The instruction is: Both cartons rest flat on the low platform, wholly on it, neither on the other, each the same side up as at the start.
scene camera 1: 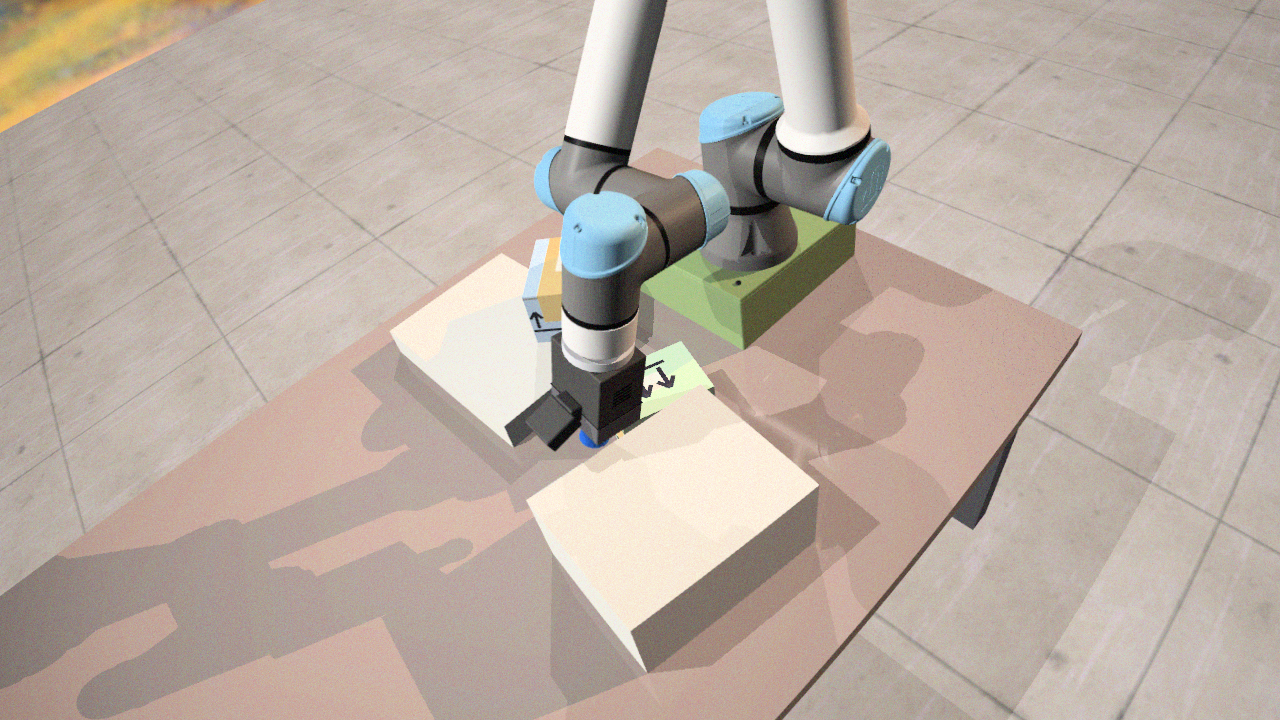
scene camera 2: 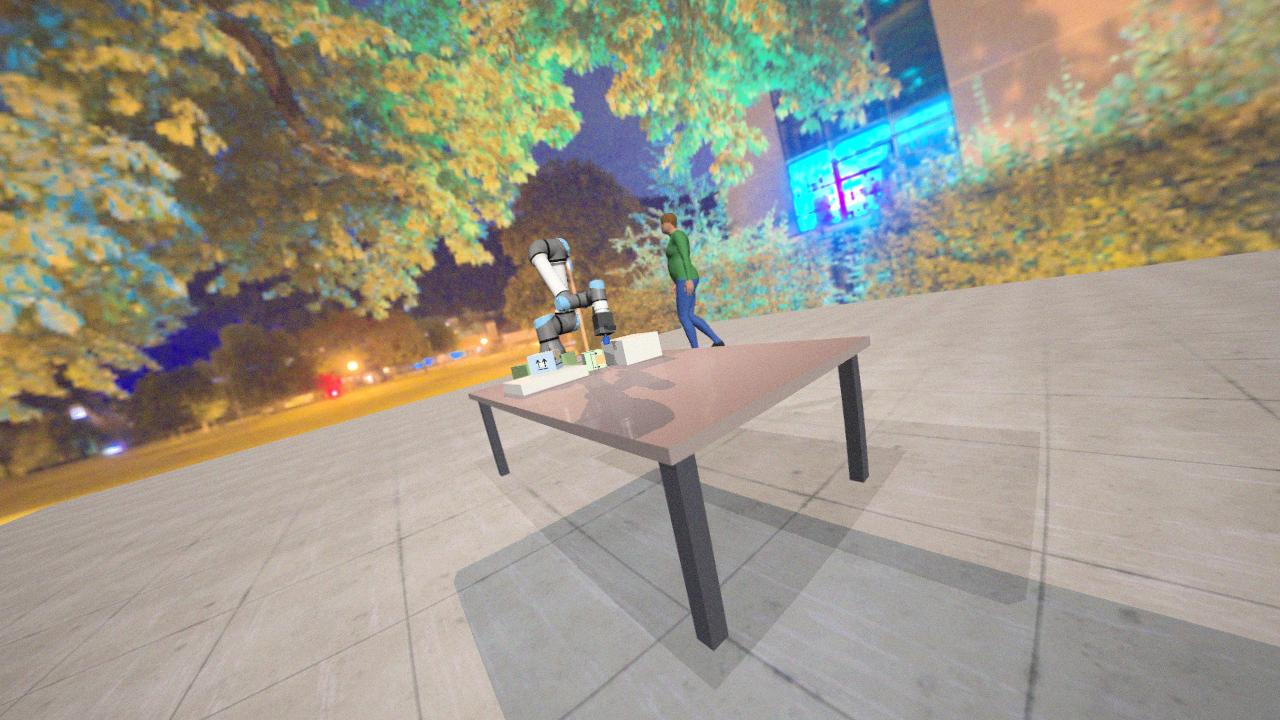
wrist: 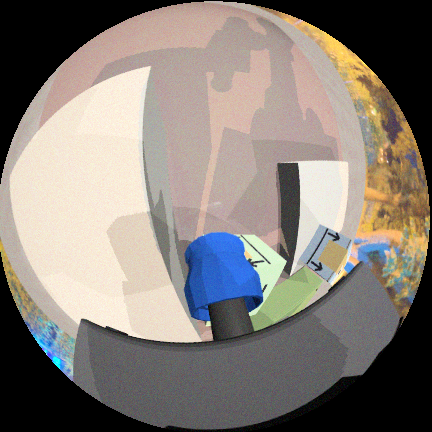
My suction cup (wrist: pixel 217 268) carries nothing. The cup is 14 cm from the middle of a tall cream block (scene camera 1: pixel 665 530). I also see a low cream platform (scene camera 1: pixel 476 341).
The low cream platform also shows in scene camera 2 (scene camera 2: pixel 523 386) and in the wrist view (wrist: pixel 312 192). The tall cream block also shows in scene camera 2 (scene camera 2: pixel 634 348) and in the wrist view (wrist: pixel 93 212).
